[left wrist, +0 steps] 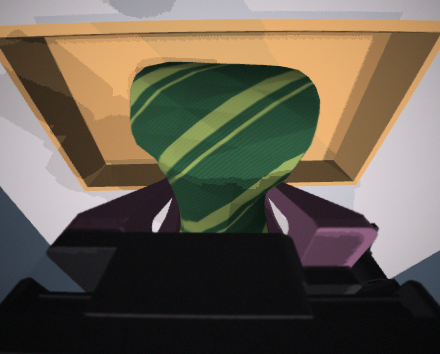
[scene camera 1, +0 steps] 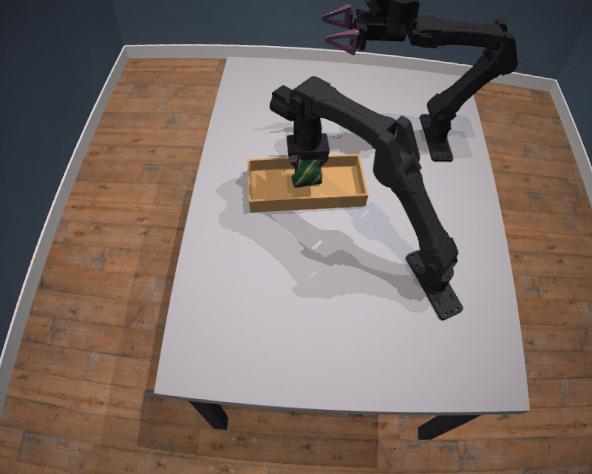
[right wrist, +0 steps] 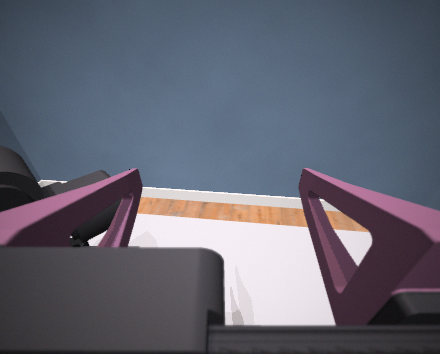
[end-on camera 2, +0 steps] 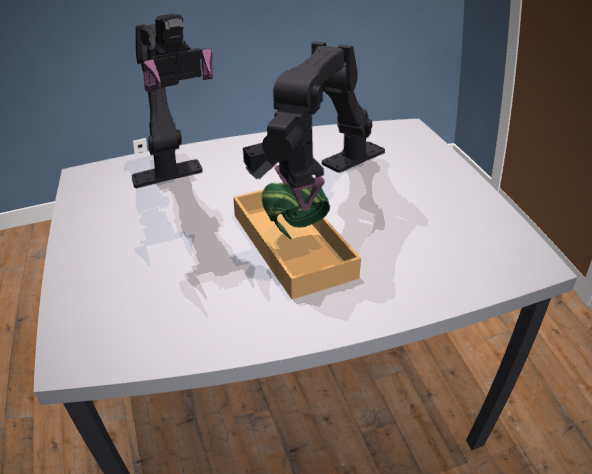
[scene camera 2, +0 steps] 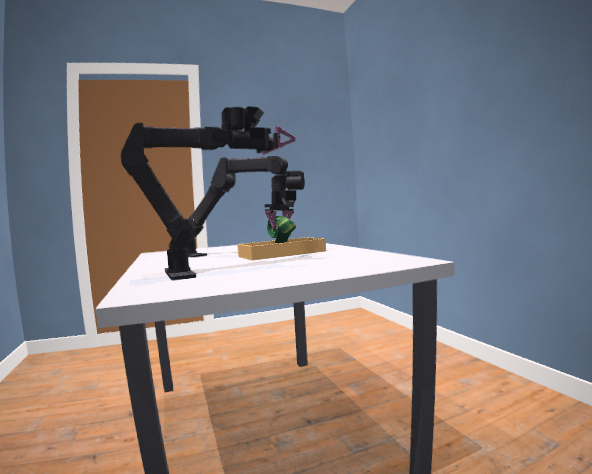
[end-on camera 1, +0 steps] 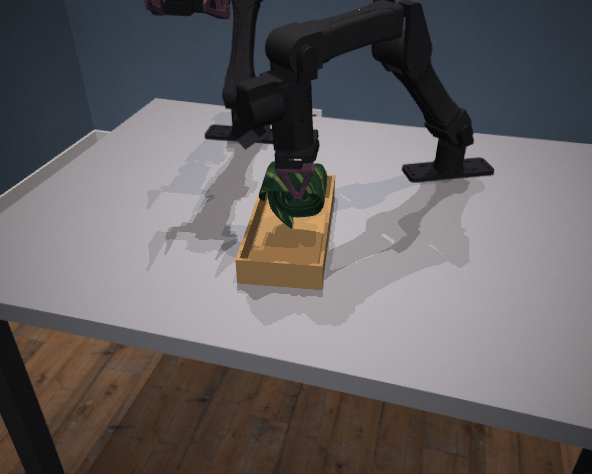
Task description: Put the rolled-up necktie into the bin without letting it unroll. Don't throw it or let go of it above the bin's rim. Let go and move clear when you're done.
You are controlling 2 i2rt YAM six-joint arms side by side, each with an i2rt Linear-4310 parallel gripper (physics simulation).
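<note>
The rolled-up green striped necktie [scene camera 1: 307, 177] [scene camera 2: 285, 227] [end-on camera 2: 280, 200] [left wrist: 225, 120] is coiled, with a short loose end hanging down. It is over the tan bin [scene camera 1: 307, 202] [scene camera 2: 280, 251] [end-on camera 1: 280, 274] [end-on camera 2: 325, 280] [left wrist: 225, 27]. In scene camera 2 the roll is above the rim and its hanging end reaches about rim level. My left gripper [scene camera 1: 308, 162] [scene camera 2: 280, 220] [end-on camera 1: 298, 195] points down, shut on the necktie, with a finger at each end of the roll. My right gripper [scene camera 1: 324, 29] [scene camera 2: 280, 146] [end-on camera 2: 180, 80] [right wrist: 220, 177] is open and empty, raised high away from the bin.
The low-walled bin stands on the white table [scene camera 1: 325, 350] [end-on camera 1: 425, 350] [end-on camera 2: 150, 340]. The left arm's base [scene camera 1: 435, 287] [end-on camera 1: 450, 172] and the right arm's base [scene camera 1: 437, 142] [end-on camera 2: 167, 175] are on the table. The left arm reaches over the bin.
</note>
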